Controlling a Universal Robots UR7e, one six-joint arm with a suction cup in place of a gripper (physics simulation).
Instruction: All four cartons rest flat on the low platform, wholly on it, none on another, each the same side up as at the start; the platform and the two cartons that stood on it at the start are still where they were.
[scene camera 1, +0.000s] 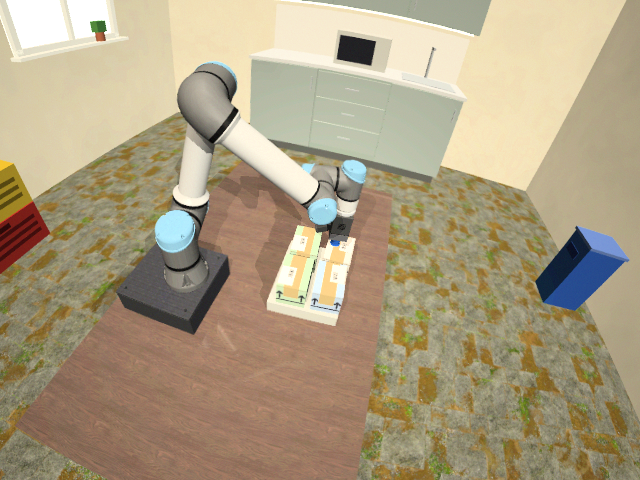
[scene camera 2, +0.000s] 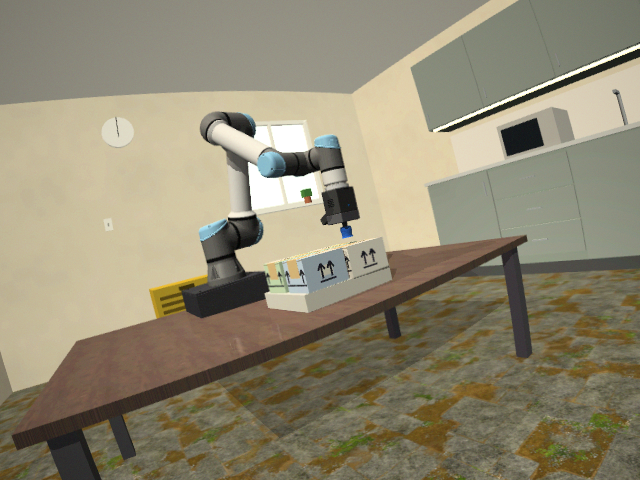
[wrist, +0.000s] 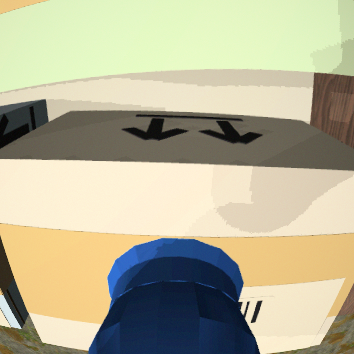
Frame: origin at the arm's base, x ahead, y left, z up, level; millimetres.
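Where they show: hand, tool point: (scene camera 1: 335, 242) (scene camera 2: 347, 237) (wrist: 174, 291); arm's base, link origin: (scene camera 1: 187, 274) (scene camera 2: 227, 280).
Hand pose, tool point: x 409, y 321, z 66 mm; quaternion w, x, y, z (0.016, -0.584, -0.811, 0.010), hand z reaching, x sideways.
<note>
Each offset is from my tool point to the top centre of the thing. Level surfaces: height alone.
The low beige platform @[43 mm back, 83 mm right, 114 mm down] (scene camera 1: 305, 313) (scene camera 2: 287, 302) (wrist: 260, 100) bears four cartons in two rows, flat and apart. A near green carton @[75 mm back, 169 mm right, 22 mm down] (scene camera 1: 287, 290) (scene camera 2: 277, 281) and a far green carton @[103 mm back, 8 mm right, 22 mm down] (scene camera 1: 311, 233) (wrist: 175, 40) are on the arm's side. A light blue carton @[38 mm ahead, 145 mm right, 22 mm down] (scene camera 1: 320, 281) (scene camera 2: 324, 271) and a cream carton @[20 mm ahead, 9 mm left, 22 mm down] (scene camera 1: 336, 259) (scene camera 2: 368, 256) (wrist: 125, 195) are on the other side. Arrows on the blue and cream sides point up in scene camera 2. My suction cup (scene camera 1: 334, 243) (scene camera 2: 346, 236) (wrist: 175, 247) is off, low over the cream carton's top; any small gap is hard to tell. The far green carton is hidden in scene camera 2.
The arm's black base (scene camera 1: 160, 304) (scene camera 2: 227, 297) stands on the brown wooden table @[162 mm down] (scene camera 1: 248, 392) (scene camera 2: 170, 351), left of the platform. The platform lies near the table's long edge. A blue bin (scene camera 1: 581, 271) stands on the floor at the right. Kitchen cabinets (scene camera 1: 346, 113) stand behind.
</note>
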